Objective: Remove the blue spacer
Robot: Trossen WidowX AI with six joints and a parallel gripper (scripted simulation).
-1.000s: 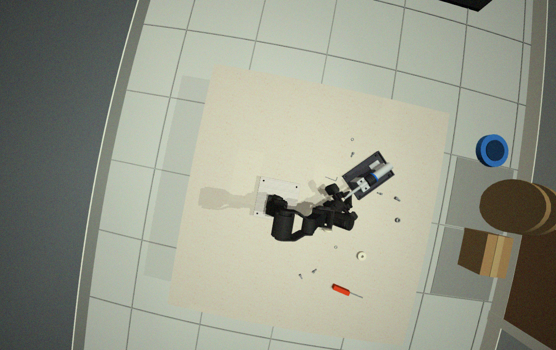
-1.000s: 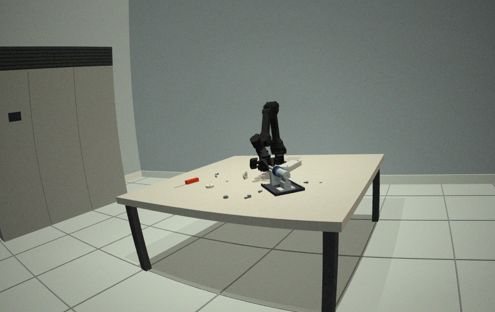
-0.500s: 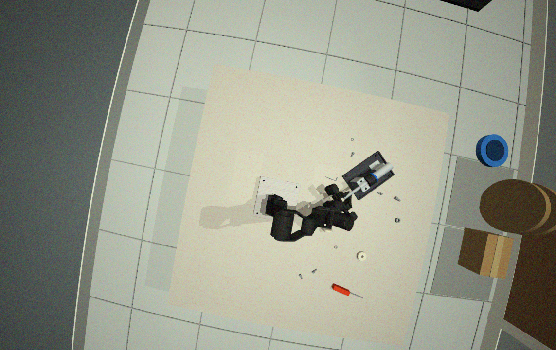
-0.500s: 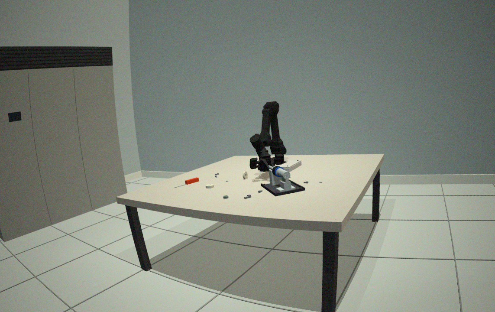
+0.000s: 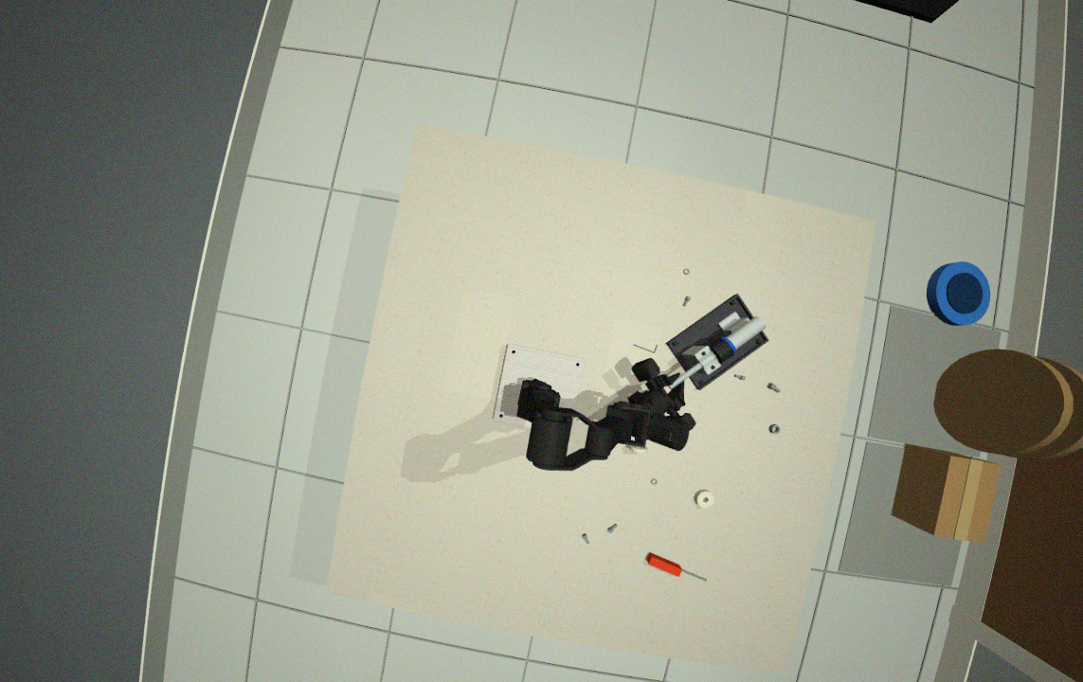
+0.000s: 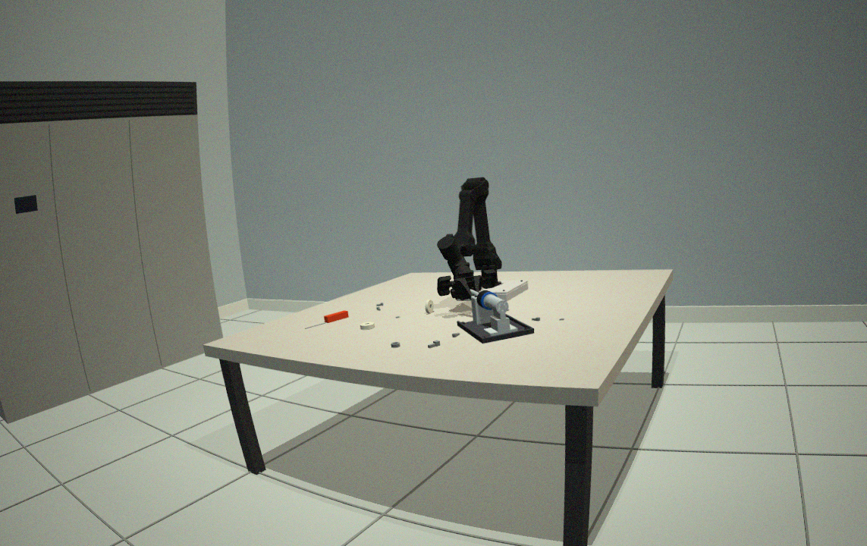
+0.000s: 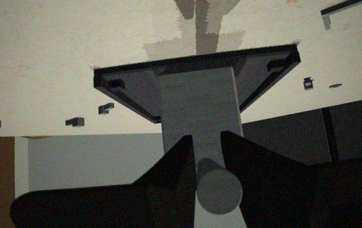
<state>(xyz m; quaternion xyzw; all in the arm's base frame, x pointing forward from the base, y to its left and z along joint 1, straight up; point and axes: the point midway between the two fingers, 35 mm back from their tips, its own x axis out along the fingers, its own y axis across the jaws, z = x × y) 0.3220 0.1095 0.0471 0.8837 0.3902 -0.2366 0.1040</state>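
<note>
The grey shaft lies 50 mm to the left of my gripper tip, 40 mm ahead of it and 20 mm above it. From my gripper tip the other things lie so: white ring (300 mm to the right, 160 mm ahead, 60 mm below); blue spacer (100 mm to the left, 90 mm ahead, 20 mm above).
</note>
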